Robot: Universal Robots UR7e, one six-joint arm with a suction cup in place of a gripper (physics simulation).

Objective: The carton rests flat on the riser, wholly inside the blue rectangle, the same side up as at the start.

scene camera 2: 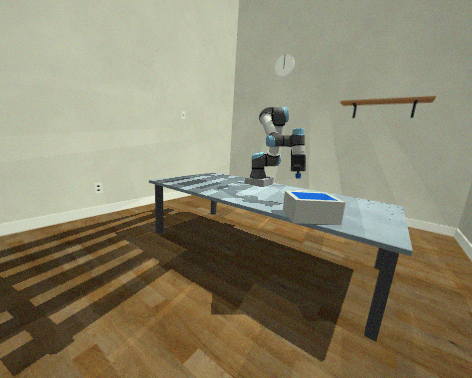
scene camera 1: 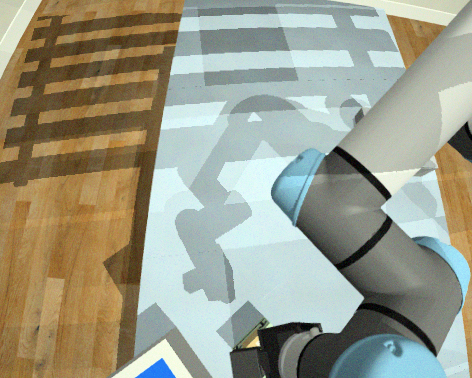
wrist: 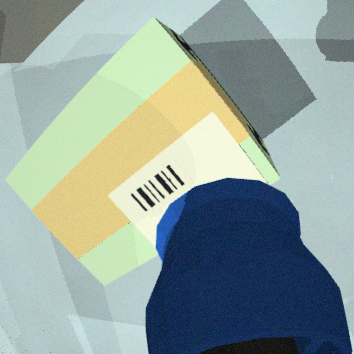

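Pixels of known places: hand at its tool point: (scene camera 2: pixel 298 178) (wrist: pixel 228 242); arm's base at its link origin: (scene camera 2: pixel 257 177).
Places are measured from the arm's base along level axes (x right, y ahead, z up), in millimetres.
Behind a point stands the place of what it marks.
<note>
The carton (wrist: pixel 105 140) {y 495, x -516, z 27 mm} is pale green with an orange band and a white barcode label. It lies flat on the grey table (wrist: pixel 316 182) {y 430, x -373, z -59 mm} (scene camera 2: pixel 377 225) {y 622, x -899, z -59 mm}, label side up. My blue suction cup (wrist: pixel 175 218) (scene camera 2: pixel 297 175) hangs close over the label's end of the carton, and I cannot see it touching. The white riser (scene camera 2: pixel 313 215) {y 808, x -596, z -14 mm} (scene camera 1: pixel 159 350) {y 694, x -434, z 61 mm} with the blue rectangle (scene camera 2: pixel 313 196) {y 718, x -576, z 61 mm} (scene camera 1: pixel 156 369) {y 703, x -468, z 61 mm} on top stands apart from the carton, with nothing on it.
The arm's base (scene camera 2: pixel 259 181) {y 97, x -52, z -17 mm} stands at the back of the table. The arm's big joints (scene camera 1: pixel 347 210) {y 436, x -268, z 378 mm} fill the right of scene camera 1. Wooden floor (scene camera 1: pixel 92 187) lies beyond the table's left edge. A wall shelf (scene camera 2: pixel 384 101) hangs behind.
</note>
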